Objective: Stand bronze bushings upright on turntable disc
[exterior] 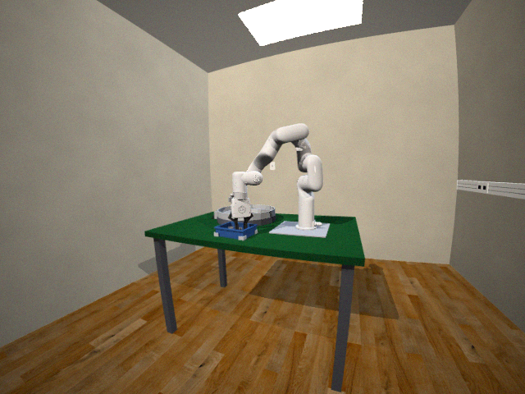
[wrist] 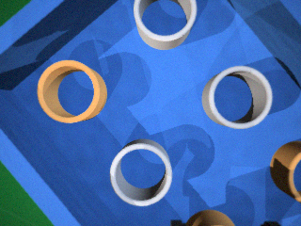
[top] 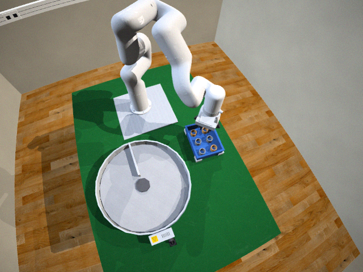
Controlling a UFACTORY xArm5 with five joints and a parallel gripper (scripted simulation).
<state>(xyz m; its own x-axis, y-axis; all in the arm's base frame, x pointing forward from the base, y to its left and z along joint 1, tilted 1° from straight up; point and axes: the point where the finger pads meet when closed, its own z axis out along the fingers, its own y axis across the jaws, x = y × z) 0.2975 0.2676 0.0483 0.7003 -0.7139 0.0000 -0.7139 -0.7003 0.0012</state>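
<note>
Now: the blue crate 5 cm ahead of my hand, 3 cm to the right of it and 3 cm below it. The rest, counted from my hand: grey turntable disc: 16 cm ahead, 39 cm to the right.
</note>
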